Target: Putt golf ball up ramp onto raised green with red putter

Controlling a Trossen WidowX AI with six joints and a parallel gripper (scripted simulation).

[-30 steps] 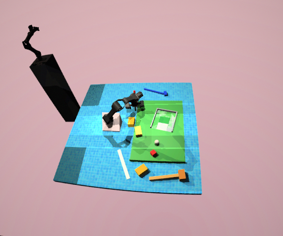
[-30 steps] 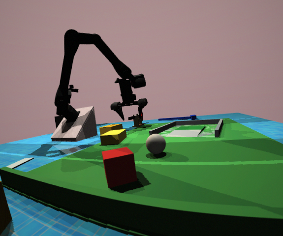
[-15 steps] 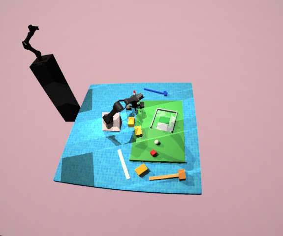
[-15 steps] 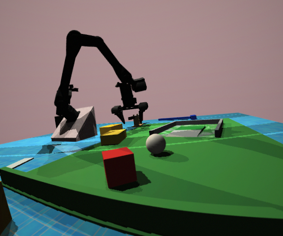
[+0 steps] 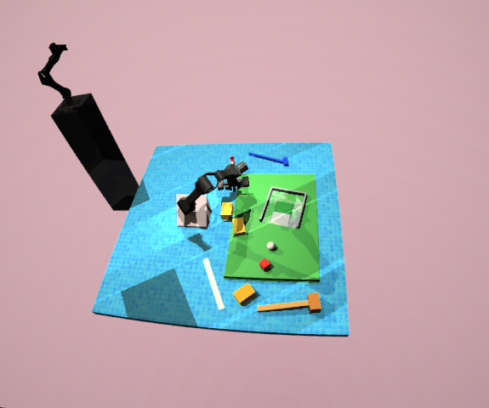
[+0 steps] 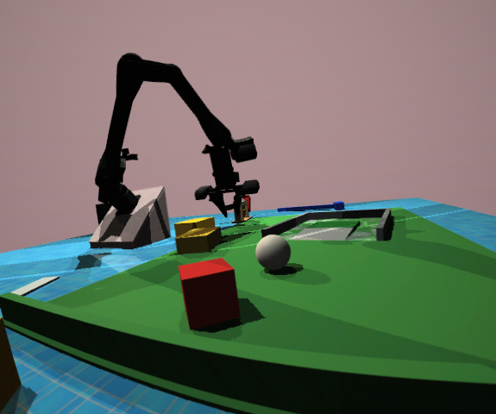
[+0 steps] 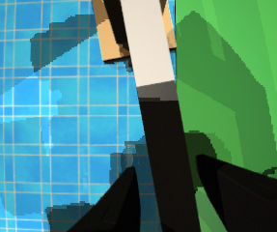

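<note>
Right now my gripper tip is 110 mm to the right of the red putter, 30 mm below it and 20 mm past it. Round my gripper tip: white golf ball: 390 mm to the right, 230 mm ahead, 10 mm below; then blue putter: 290 mm to the left, 210 mm ahead, 20 mm below; then green mat: 240 mm ahead, 220 mm to the right, 30 mm below.
</note>
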